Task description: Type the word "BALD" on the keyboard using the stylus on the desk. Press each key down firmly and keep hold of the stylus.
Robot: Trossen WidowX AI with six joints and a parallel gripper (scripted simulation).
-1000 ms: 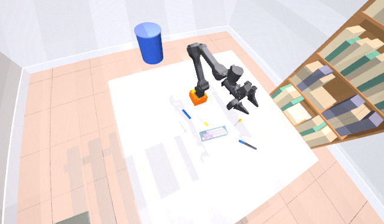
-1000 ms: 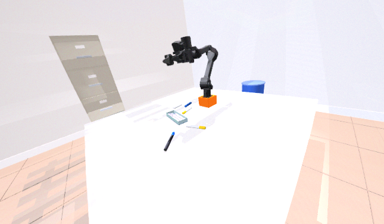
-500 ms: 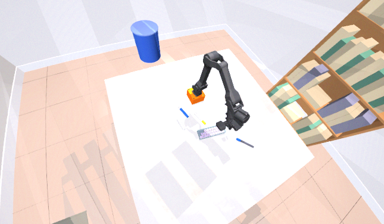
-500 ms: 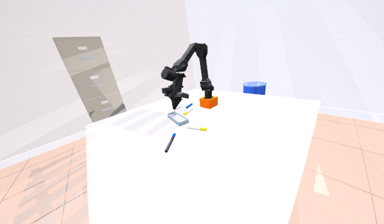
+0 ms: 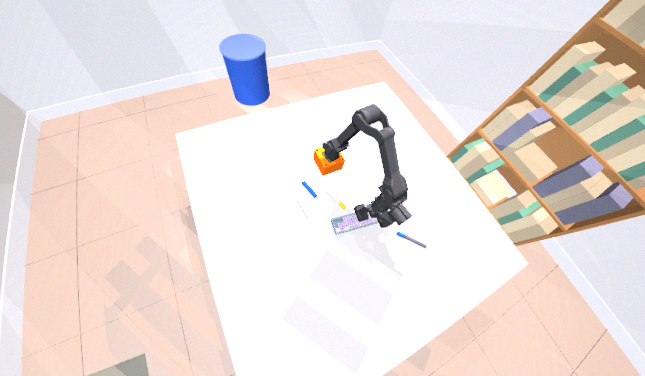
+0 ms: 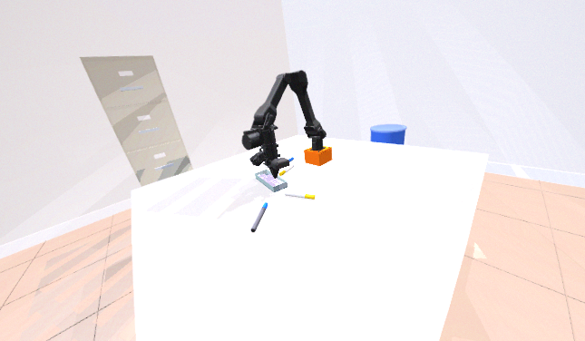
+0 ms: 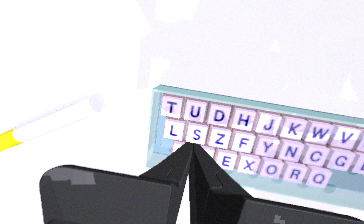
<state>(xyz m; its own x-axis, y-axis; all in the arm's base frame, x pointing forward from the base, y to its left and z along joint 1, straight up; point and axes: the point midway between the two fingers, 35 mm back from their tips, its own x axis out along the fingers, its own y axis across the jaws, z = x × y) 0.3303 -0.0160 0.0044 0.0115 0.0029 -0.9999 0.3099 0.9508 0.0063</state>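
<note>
The blue stylus lies 290 mm behind my gripper tip, 150 mm to the right of it and 40 mm below it. From my gripper tip the other things lie so: white stick: 220 mm to the right, 190 mm behind, 30 mm below; grey stylus tip: 320 mm behind, 150 mm to the right, 40 mm below.
</note>
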